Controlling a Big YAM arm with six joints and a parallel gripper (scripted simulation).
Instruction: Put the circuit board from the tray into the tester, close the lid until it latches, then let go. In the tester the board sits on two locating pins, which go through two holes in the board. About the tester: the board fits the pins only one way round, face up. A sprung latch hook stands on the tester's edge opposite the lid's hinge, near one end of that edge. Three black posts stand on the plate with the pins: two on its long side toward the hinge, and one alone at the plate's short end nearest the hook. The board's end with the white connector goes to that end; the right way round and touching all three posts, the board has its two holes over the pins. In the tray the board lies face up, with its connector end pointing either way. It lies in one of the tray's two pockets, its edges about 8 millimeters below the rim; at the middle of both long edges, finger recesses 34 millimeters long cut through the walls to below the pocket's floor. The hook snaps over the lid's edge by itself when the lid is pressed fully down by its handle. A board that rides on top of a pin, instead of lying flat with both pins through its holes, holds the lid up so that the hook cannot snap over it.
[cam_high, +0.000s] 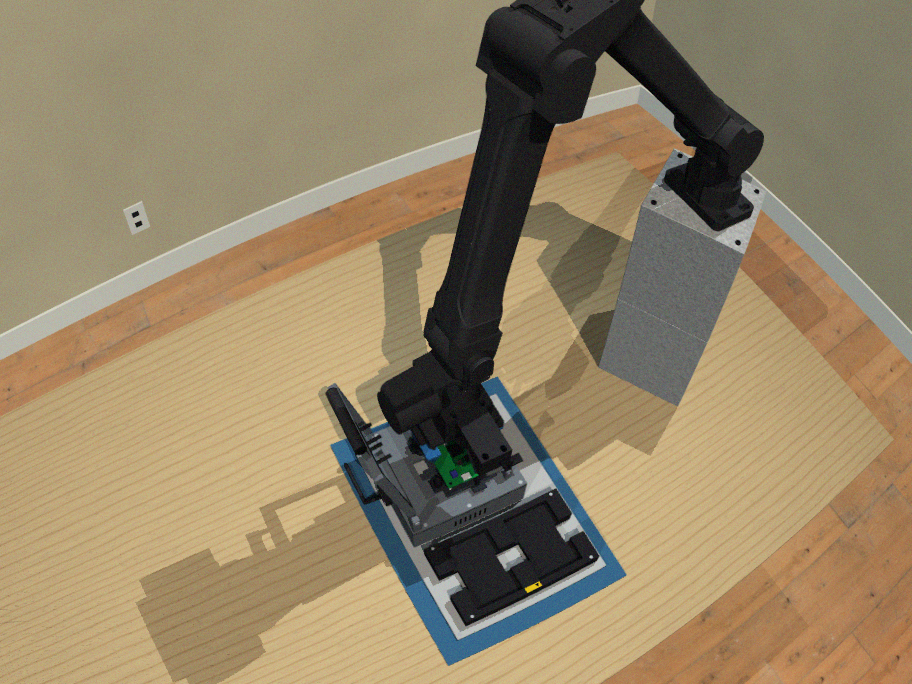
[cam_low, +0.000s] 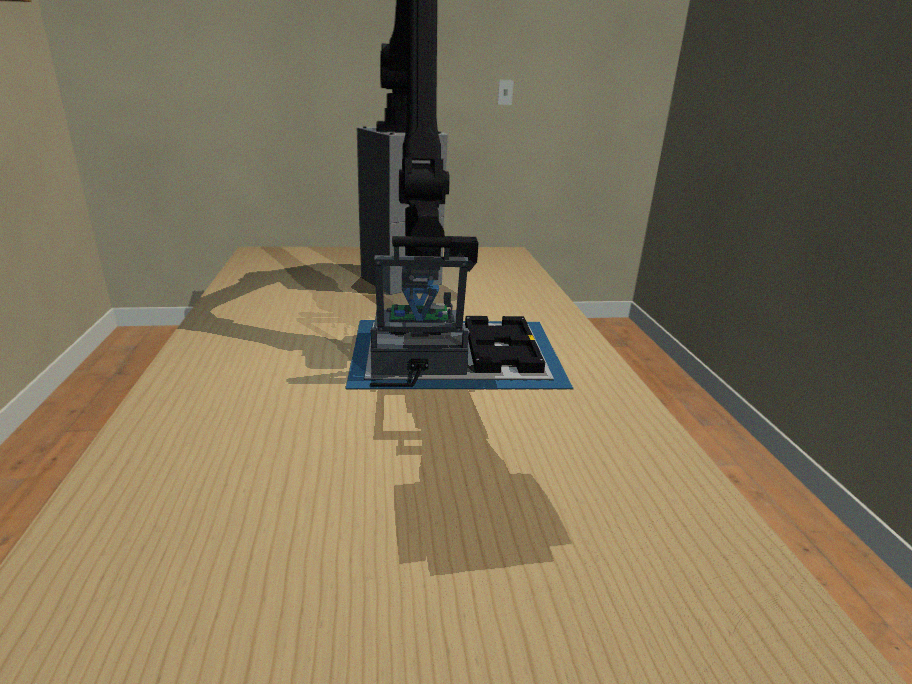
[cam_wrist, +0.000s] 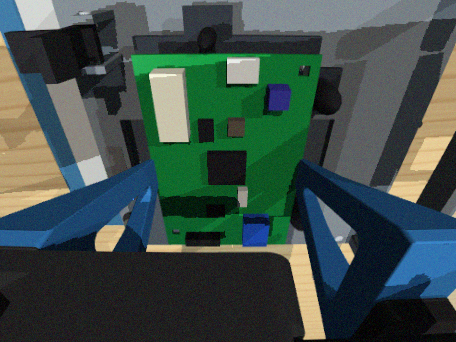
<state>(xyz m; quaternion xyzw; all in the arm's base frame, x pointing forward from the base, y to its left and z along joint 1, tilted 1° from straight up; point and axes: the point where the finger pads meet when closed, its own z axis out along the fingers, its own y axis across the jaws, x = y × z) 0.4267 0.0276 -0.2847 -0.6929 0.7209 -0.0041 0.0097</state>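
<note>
The green circuit board is right at my hand. Also, from my hand: grey tester 30 mm to the left, 30 mm ahead, 20 mm above; black latch hook 60 mm to the left, 60 mm behind; lid 120 mm ahead, 90 mm above, 10 mm to the right.
</note>
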